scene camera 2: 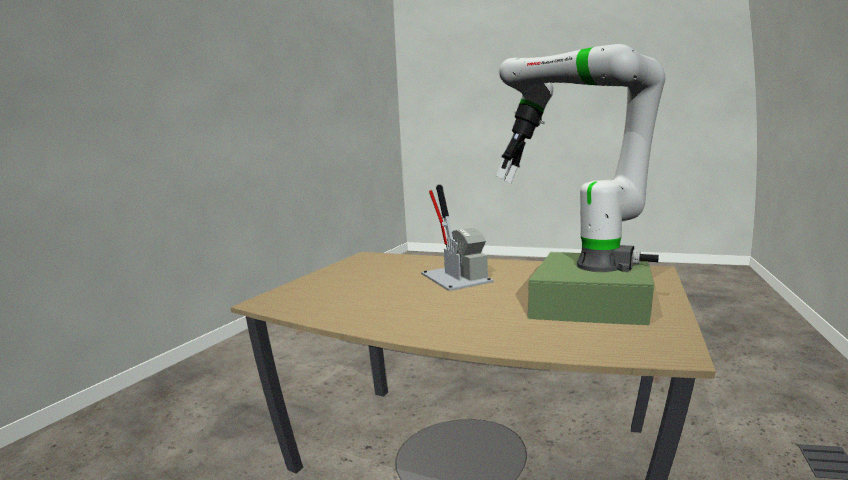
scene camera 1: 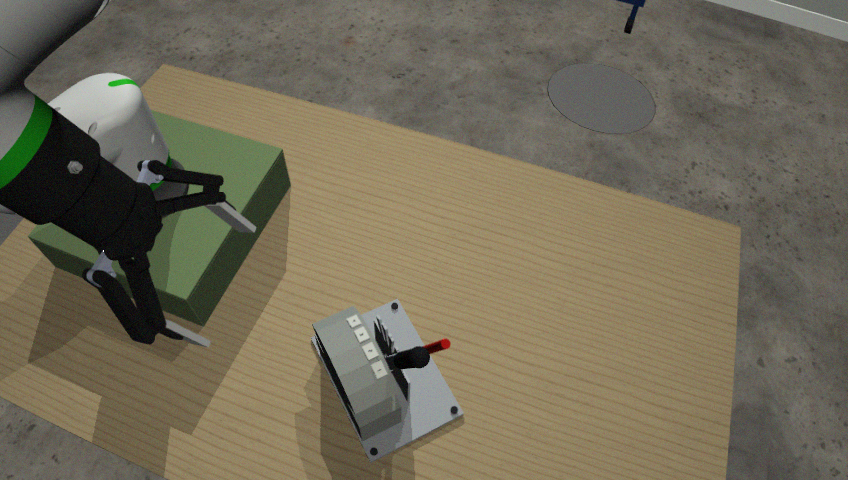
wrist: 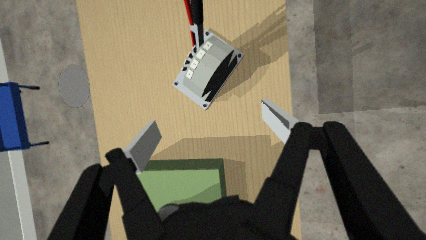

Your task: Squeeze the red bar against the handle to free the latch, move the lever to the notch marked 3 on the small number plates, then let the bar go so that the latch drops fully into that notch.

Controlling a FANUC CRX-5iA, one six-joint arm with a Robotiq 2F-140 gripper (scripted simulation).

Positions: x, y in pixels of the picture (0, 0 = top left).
Labels:
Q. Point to a grey housing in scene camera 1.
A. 417, 401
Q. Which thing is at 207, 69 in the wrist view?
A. A grey housing.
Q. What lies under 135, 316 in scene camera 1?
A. My gripper.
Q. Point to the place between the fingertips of my gripper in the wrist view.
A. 209, 119

